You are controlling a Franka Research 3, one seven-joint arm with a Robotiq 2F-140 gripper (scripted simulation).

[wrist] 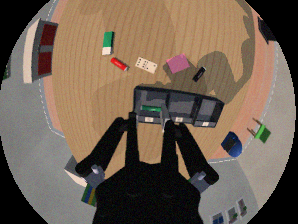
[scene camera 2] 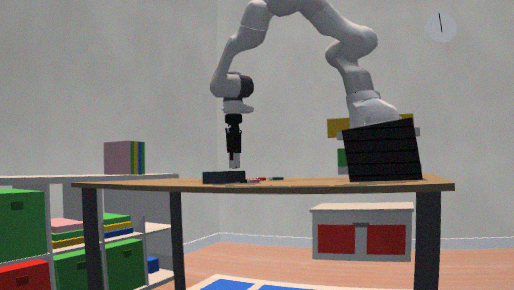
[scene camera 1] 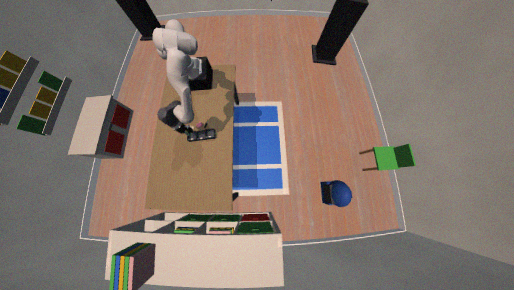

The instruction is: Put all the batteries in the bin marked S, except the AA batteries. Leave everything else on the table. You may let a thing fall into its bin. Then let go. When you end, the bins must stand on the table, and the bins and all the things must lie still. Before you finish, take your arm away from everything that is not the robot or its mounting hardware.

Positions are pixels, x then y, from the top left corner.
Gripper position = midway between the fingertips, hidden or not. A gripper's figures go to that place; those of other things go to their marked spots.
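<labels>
My gripper (wrist: 150, 107) is sitting 21 cm from the lens, and there's a tray (wrist: 184, 108) that's 28 cm from the lens.
</labels>
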